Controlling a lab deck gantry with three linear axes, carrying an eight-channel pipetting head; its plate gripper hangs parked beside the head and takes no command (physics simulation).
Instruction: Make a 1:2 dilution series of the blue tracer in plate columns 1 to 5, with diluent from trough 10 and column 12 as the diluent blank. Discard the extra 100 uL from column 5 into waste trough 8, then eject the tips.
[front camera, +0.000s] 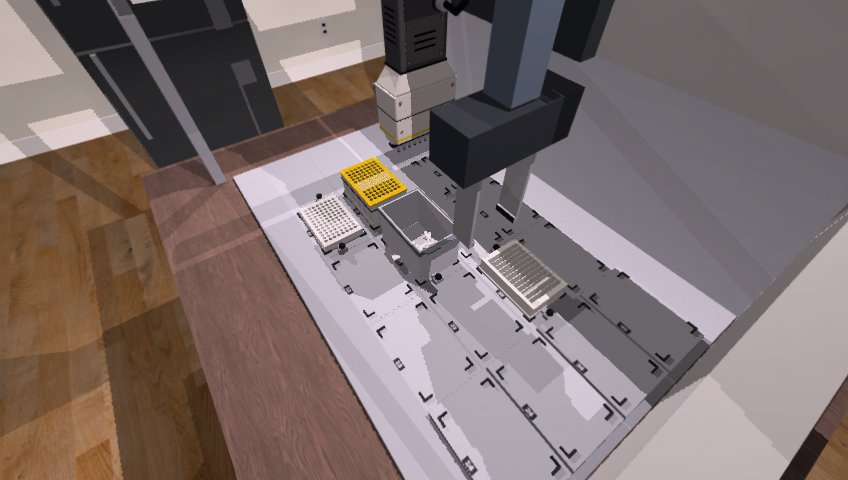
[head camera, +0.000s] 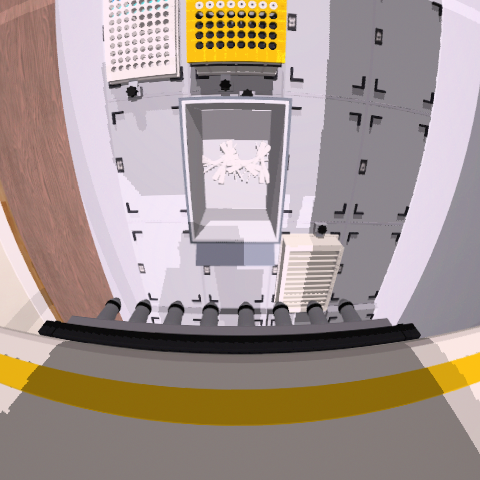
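Note:
The pipetting head is raised beyond the yellow tip rack; its eight dark nozzles carry no tips. The parked plate gripper hangs beside it with its two fingers apart and empty, between the bin and the trough block. The white well plate sits left of the tip rack; a few wells at the head view's top edge look cyan, and the columns beyond are cut off. The cream trough block sits on the deck; its liquid levels cannot be told.
The yellow tip rack has empty holes and, in the head view, a row of white tips. The high-walled waste bin stands between rack and trough block, with loose white tips inside. A small white object lies beside it.

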